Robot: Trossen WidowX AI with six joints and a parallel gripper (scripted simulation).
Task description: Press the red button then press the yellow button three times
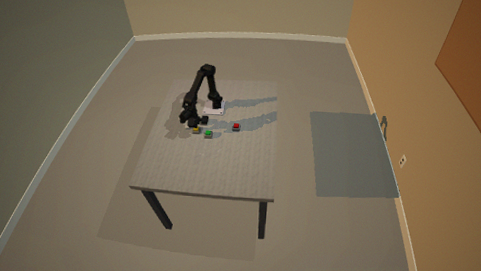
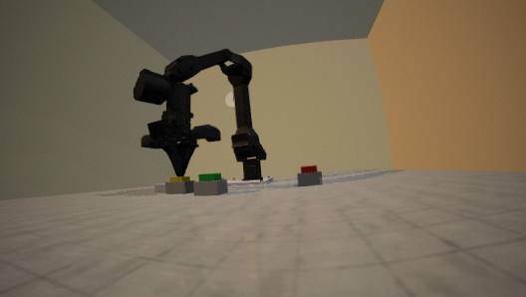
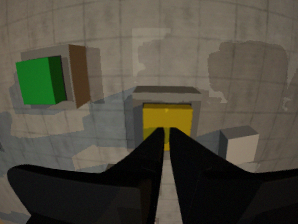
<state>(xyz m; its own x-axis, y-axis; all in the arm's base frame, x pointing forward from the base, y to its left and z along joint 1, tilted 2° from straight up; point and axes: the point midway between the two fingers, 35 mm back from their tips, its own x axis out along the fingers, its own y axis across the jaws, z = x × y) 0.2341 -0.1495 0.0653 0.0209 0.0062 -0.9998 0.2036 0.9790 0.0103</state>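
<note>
Right now the yellow button is 1 cm below my gripper tip. Also, from my gripper tip: green button: 5 cm ahead, 8 cm to the left; purple button: 8 cm behind, 5 cm to the left; small white block: 4 cm behind, 7 cm to the right, 3 cm below.
</note>
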